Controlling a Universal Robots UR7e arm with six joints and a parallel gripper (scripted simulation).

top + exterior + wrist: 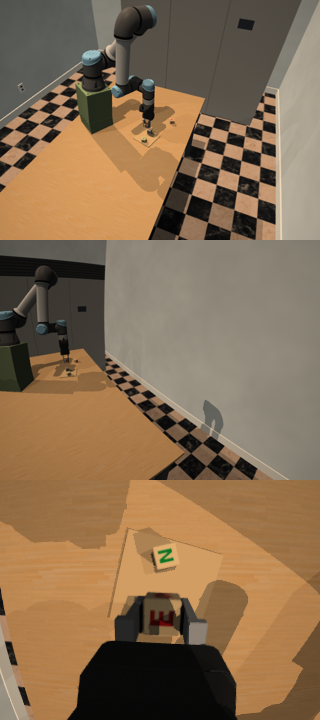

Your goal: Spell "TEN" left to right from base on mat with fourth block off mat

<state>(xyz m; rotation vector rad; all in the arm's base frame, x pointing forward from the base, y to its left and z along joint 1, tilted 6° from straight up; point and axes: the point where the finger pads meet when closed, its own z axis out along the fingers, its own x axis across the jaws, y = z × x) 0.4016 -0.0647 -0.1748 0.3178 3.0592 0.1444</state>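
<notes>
Now: the mat 120 mm below my hand.
</notes>
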